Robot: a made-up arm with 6 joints. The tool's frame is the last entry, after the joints. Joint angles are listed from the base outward. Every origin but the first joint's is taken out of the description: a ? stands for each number. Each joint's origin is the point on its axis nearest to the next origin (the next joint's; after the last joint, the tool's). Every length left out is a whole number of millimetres.
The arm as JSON. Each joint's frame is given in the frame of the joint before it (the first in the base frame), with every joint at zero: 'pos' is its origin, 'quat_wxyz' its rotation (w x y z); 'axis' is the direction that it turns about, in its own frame. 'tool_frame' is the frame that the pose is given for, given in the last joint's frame.
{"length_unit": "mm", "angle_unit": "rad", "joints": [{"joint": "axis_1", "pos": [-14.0, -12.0, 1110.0], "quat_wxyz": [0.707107, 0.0, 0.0, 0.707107], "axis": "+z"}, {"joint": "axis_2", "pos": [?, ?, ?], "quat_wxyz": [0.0, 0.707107, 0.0, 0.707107], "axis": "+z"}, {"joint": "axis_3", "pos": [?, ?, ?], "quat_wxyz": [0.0, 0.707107, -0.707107, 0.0], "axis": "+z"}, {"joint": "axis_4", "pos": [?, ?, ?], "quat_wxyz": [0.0, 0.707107, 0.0, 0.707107], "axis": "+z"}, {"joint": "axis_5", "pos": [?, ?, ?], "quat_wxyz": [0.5, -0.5, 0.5, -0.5], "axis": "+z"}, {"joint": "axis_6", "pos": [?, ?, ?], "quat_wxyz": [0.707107, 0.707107, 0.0, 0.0], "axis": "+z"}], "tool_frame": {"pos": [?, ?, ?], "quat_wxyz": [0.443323, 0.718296, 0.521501, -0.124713]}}
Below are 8 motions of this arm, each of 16 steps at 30 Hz.
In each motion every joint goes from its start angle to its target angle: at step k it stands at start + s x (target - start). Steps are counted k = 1, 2, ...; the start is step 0. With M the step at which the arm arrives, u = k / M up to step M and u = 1 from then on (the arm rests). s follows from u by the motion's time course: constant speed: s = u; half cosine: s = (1 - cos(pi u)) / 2; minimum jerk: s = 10 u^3 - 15 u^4 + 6 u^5.
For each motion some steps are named. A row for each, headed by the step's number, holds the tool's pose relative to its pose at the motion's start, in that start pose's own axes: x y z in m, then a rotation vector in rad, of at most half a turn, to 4 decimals.
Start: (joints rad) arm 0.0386 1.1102 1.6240 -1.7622 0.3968 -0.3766
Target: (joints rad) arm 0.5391 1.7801 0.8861 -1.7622 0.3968 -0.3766
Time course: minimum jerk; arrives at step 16
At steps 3, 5, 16:
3: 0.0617 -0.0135 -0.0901 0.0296 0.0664 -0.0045
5: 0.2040 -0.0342 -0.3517 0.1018 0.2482 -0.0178
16: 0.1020 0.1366 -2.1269 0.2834 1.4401 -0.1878

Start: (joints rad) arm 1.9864 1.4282 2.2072 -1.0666 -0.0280 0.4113
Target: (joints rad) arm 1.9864 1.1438 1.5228 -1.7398 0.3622 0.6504
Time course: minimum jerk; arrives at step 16
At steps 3, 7, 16:
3: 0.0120 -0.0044 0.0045 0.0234 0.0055 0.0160
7: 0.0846 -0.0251 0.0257 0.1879 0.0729 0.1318
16: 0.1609 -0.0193 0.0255 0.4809 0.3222 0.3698

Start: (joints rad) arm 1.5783 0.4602 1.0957 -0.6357 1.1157 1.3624
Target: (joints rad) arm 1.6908 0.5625 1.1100 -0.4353 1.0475 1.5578
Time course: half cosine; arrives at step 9
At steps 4, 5, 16:
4: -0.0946 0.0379 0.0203 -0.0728 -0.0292 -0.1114
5: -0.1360 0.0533 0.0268 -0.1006 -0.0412 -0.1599
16: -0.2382 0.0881 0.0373 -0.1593 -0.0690 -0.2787

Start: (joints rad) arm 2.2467 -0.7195 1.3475 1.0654 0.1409 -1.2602
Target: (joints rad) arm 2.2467 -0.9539 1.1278 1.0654 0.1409 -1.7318
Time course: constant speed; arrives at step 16
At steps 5, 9, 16:
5: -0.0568 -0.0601 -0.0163 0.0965 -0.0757 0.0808
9: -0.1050 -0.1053 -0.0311 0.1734 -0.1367 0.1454
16: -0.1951 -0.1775 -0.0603 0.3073 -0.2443 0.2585

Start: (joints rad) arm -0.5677 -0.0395 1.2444 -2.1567 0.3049 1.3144
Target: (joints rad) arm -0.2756 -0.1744 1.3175 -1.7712 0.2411 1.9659
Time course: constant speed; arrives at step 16
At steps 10, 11, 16:
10: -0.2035 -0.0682 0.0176 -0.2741 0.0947 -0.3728
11: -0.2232 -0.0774 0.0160 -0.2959 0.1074 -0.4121
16: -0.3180 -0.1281 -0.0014 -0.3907 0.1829 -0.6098

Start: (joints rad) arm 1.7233 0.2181 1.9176 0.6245 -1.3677 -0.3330
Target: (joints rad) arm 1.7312 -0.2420 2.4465 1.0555 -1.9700 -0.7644
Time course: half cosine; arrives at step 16
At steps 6, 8, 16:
6: -0.0958 0.0766 -0.3689 0.3177 -0.0625 0.1333
8: -0.1289 0.1631 -0.5831 0.5183 -0.1316 0.2339
16: -0.1255 0.4952 -1.0451 1.0180 -0.4295 0.5577

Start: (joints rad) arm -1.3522 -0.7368 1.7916 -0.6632 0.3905 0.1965
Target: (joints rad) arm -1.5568 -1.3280 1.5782 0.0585 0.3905 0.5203
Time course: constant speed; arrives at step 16
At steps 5, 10, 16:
5: -0.2119 -0.2218 0.1639 -0.1903 -0.0068 -0.3131
10: -0.4742 -0.4135 0.2960 -0.3405 0.0084 -0.6425
16: -0.8384 -0.5994 0.3990 -0.4639 0.0607 -1.0508

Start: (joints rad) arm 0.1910 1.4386 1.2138 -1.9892 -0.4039 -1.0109
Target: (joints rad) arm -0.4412 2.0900 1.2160 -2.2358 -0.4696 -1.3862
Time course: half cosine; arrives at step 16
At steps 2, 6, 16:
2: -0.0628 -0.0360 0.0117 0.0251 -0.0366 -0.0025
6: -0.5316 -0.2610 0.0342 0.1909 -0.3142 -0.0014
16: -1.6687 -0.6074 -0.4152 0.4981 -1.1207 0.1573

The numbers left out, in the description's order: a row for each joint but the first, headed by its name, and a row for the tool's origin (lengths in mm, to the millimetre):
axis_2: -43.0 -257.0 0.0
axis_3: 1140.0 16.0 0.0
axis_4: -755.0 -198.0 0.0
axis_5: 17.0 20.0 0.0
axis_6: -14.0 125.0 0.0
tool: 5.0 26.0 0.0

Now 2 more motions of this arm.
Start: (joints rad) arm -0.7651 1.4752 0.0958 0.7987 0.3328 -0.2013
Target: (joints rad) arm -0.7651 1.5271 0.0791 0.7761 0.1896 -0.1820
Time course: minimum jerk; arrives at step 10
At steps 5, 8, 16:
5: 0.0292 0.0277 0.0406 -0.0575 0.0011 0.0795
8: 0.0533 0.0535 0.0760 -0.1100 0.0013 0.1489
16: 0.0564 0.0570 0.0806 -0.1170 0.0013 0.1579

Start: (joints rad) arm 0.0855 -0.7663 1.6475 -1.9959 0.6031 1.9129
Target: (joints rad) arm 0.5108 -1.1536 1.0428 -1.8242 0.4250 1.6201
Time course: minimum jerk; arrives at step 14
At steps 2, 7, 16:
2: 0.0069 -0.0096 -0.0062 0.0040 -0.0008 0.0088
7: 0.1670 -0.1728 -0.1687 0.0836 -0.0246 0.1932
16: 0.3549 -0.2598 -0.4005 0.1656 -0.0639 0.3955

